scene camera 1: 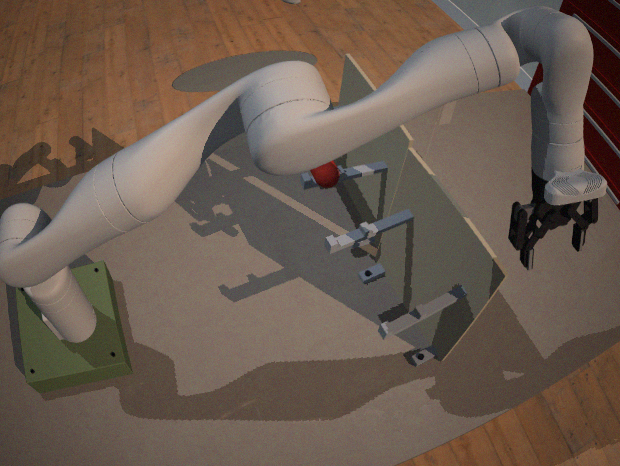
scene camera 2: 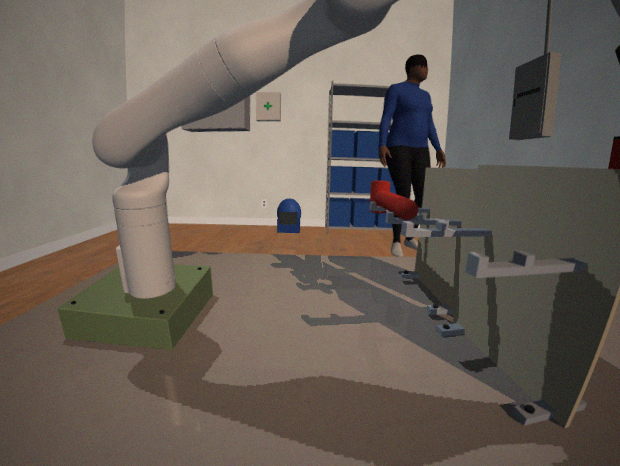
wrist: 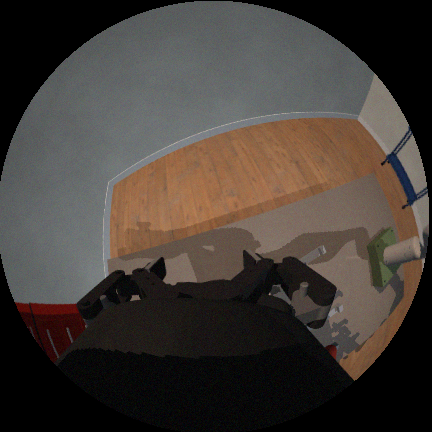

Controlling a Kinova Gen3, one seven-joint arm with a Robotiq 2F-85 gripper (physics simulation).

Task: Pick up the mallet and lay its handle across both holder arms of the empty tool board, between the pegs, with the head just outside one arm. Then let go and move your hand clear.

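Frame: origin at the arm's base, x left, y back, z up, level; metres.
Seen in the pictures: gripper, fingertip midpoint: (scene camera 1: 552,256) (wrist: 203,262); arm's base, link origin: (scene camera 1: 75,320) (scene camera 2: 152,286) (wrist: 387,256).
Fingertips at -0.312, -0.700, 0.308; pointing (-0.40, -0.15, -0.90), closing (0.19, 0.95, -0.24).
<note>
Pixels of each thing's top centre, then the offset from my fingertips to it, as dx, dy, dz. "spot": a spot on its surface instead.
- red mallet, top centre: (scene camera 1: 303,111) (scene camera 2: 392,183) +0.470, +0.180, -0.103
- far tool board, surface spot: (scene camera 1: 355,82) spot: +0.516, +0.053, -0.094
The red mallet (scene camera 1: 325,173) (scene camera 2: 398,202) (wrist: 332,351) lies across the holder arms of the far tool board (scene camera 1: 355,82); much of it is hidden behind the robot arm in scene camera 1. In scene camera 2 its upright head is at the far end, with the handle towards the near board. The empty near tool board (scene camera 1: 441,215) (scene camera 2: 551,200) has two pegged grey-blue holder arms, the nearer arm (scene camera 1: 421,313) (scene camera 2: 526,268) (wrist: 316,256) and the farther arm (scene camera 1: 370,230) (scene camera 2: 466,231). My gripper (scene camera 1: 553,249) (wrist: 203,262) is open and empty, pointing down behind the near board, well away from the mallet.
My arm (scene camera 1: 350,125) reaches over both boards. The green base block (scene camera 1: 30,345) (scene camera 2: 100,325) (wrist: 382,270) stands opposite them. A red tool chest (scene camera 1: 606,115) (wrist: 45,315) stands near the gripper side. A person in blue (scene camera 2: 410,115) stands beyond the far board.
</note>
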